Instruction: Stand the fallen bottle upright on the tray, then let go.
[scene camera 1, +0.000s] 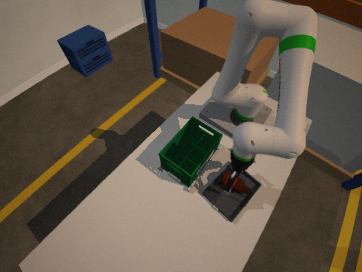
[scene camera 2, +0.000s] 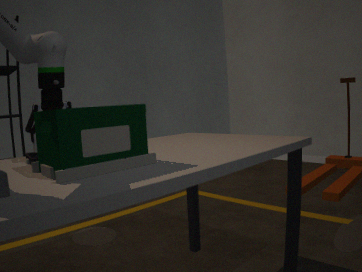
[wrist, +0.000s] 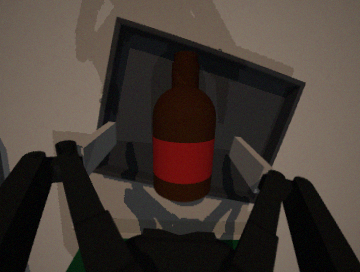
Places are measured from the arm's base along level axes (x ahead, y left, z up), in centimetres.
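Where they show: gripper, fingertip midpoint: (wrist: 175, 140); arm's base, origin of the base link: (scene camera 1: 241, 118).
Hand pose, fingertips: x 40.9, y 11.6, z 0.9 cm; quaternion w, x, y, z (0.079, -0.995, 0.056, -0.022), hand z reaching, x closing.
Note:
Each offset is from my fingertips to the centre of the thing. "spot": to the spot under its first point. Level surfaces: height alone.
A brown bottle @(dx +1.0, dy +1.8, dz -0.2 cm) (scene camera 1: 243, 186) (wrist: 184, 120) with a red label lies on its side in the dark grey tray @(spot: dx +11.7, dy +1.5, dz -3.9 cm) (scene camera 1: 225, 204) (wrist: 260, 112). In the wrist view its neck points to the far wall and its base overlaps the near rim. My gripper (scene camera 1: 231, 181) (wrist: 175, 140) is wide open above the tray, one finger on each side of the bottle at about the label, with gaps on both sides in the wrist view. In scene camera 2 the gripper is partly hidden behind the green crate, and the bottle does not show.
A green crate @(dx -0.8, dy -26.1, dz +4.4 cm) (scene camera 1: 173, 166) (scene camera 2: 60, 142) (wrist: 75, 261) stands beside the tray on the white table @(dz -4.4 cm) (scene camera 1: 125, 215) (scene camera 2: 225, 142). The arm's base plate (scene camera 1: 212, 120) is behind them. A blue box (scene camera 1: 87, 50), a large brown box (scene camera 1: 195, 40) and an orange pallet jack (scene camera 2: 340, 185) stand off the table.

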